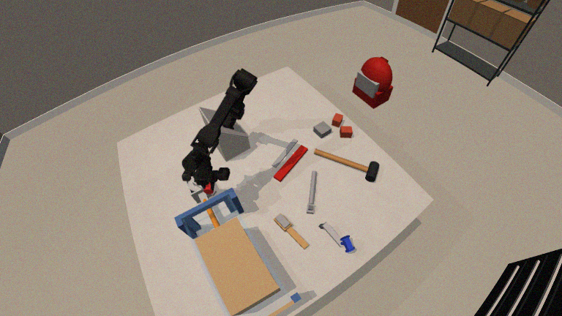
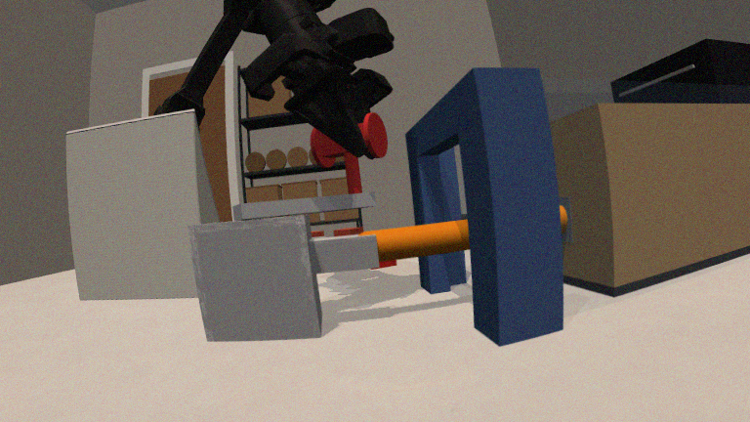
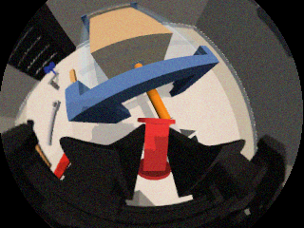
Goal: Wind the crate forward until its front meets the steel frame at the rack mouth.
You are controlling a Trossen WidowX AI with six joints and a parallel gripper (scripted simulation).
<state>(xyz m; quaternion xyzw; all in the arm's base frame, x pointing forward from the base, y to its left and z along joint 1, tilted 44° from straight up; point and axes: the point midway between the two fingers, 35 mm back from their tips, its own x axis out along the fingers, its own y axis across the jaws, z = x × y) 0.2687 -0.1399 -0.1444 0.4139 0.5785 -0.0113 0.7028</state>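
Now: the red-knobbed crank 50 mm behind my gripper tip, 30 mm below it and 10 mm to the right of it. The rest, counted from my gripper tip: grey winch (120 mm behind, 100 mm below, 50 mm to the right); red knob (20 mm behind, 10 mm to the left); blue steel frame (60 mm ahead, 40 mm to the right, 30 mm below).
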